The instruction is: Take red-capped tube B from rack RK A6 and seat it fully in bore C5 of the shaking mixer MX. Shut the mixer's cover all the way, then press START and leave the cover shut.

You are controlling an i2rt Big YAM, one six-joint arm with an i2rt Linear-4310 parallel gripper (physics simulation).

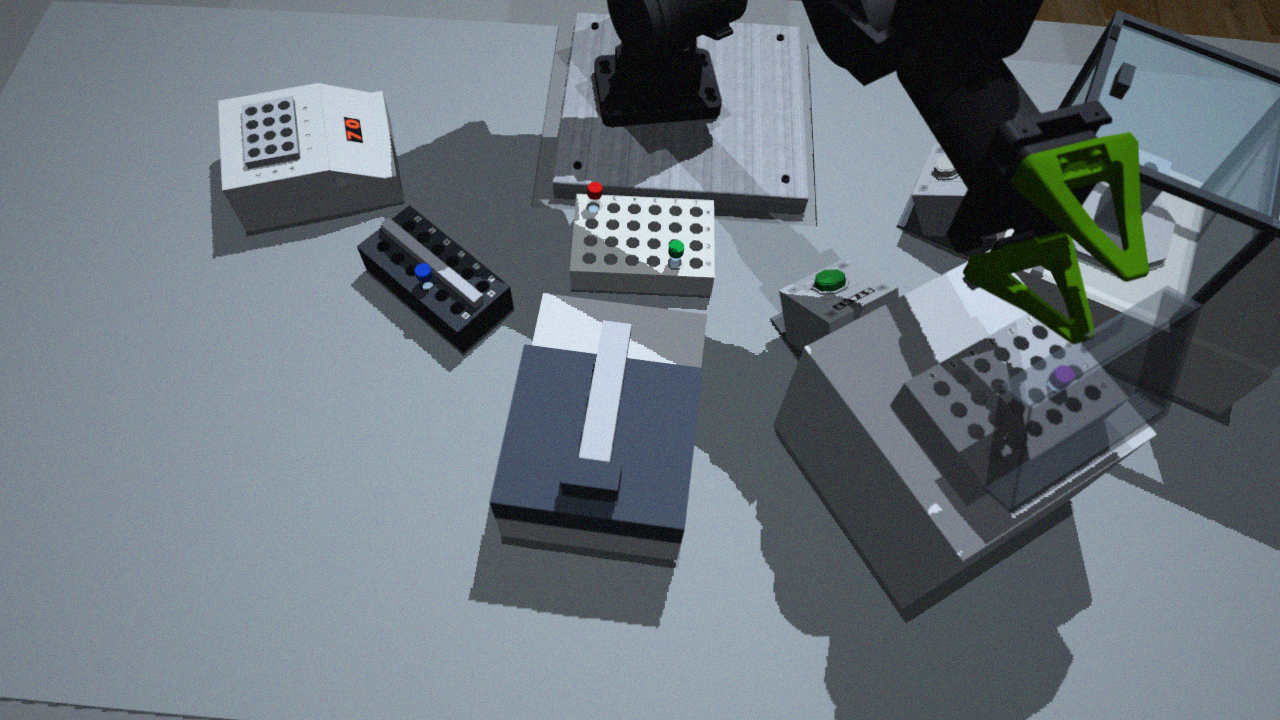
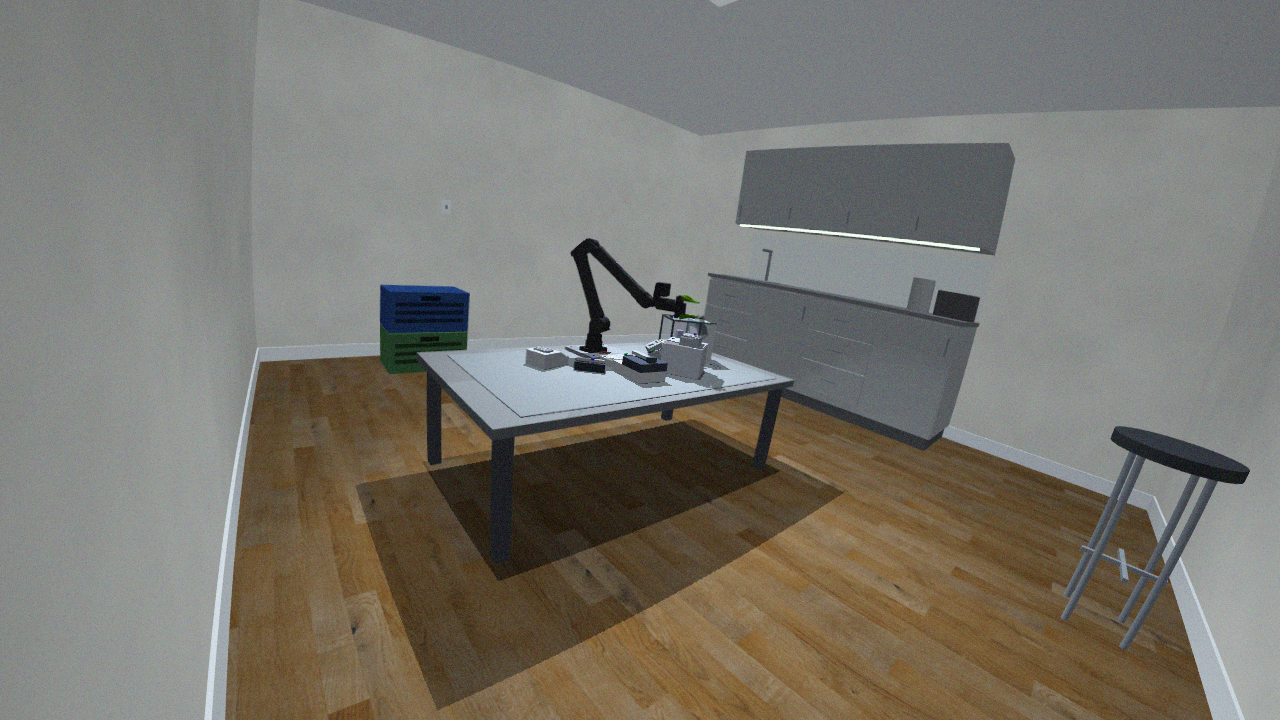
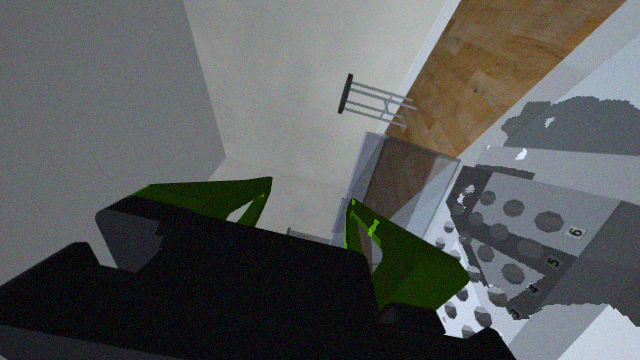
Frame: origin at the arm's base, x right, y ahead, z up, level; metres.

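Seen in the pictures: gripper, fingertip midpoint: (image 1: 1109, 311) (image 2: 698, 309) (image 3: 310, 194); arm's base, origin of the base link: (image 1: 656, 92) (image 2: 593, 350).
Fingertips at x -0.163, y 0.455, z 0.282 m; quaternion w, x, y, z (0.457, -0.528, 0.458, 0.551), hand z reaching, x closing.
Observation:
Pixels of each thing's top centre, then the offset from my fingertips to it. "*": a spot on its surface instead.
- Red-capped tube B, middle of its top: (image 1: 593, 189) dy -0.306, dx +0.245, dz -0.242 m
- white rack RK, middle of its top: (image 1: 643, 234) (image 2: 616, 357) dy -0.269, dx +0.204, dz -0.267 m
- green button, middle of its top: (image 1: 833, 275) dy -0.178, dx +0.059, dz -0.223 m
- glass-lidded box, middle of its top: (image 1: 1197, 101) (image 2: 681, 316) dy -0.208, dx -0.199, dz -0.075 m
- blue-topped box, middle of its top: (image 1: 607, 377) (image 2: 641, 352) dy -0.093, dx +0.259, dz -0.196 m
- black rack, surface spot: (image 1: 490, 320) * dy -0.206, dx +0.347, dz -0.285 m
- white block unit, middle of its top: (image 1: 300, 122) (image 2: 548, 347) dy -0.402, dx +0.503, dz -0.227 m
- green-capped tube, middle of its top: (image 1: 676, 246) dy -0.236, dx +0.181, dz -0.243 m
Red-capped tube B (image 1: 594, 189) stands upright in a corner hole of the white rack RK (image 1: 642, 281). The shaking mixer MX (image 1: 850, 465) (image 2: 684, 359) (image 3: 595, 200) has a tilted block of bores, with a purple-capped tube in one. Its clear cover (image 1: 1172, 349) (image 3: 410, 185) is raised, not shut. The green button (image 1: 829, 279) sits on the grey box beside the mixer. My gripper (image 1: 1108, 304) (image 2: 696, 308) (image 3: 310, 194) is open and empty, near the mixer's back right side by the raised cover. Whether a finger touches the cover cannot be told.
A glass-lidded box (image 1: 1201, 214) stands open behind the mixer at right. A blue-topped box (image 1: 546, 429) stands left of the mixer. A black rack (image 1: 490, 320) with a blue-capped tube and a white block unit (image 1: 308, 198) showing 70 are further left. RK also holds a green-capped tube (image 1: 675, 248).

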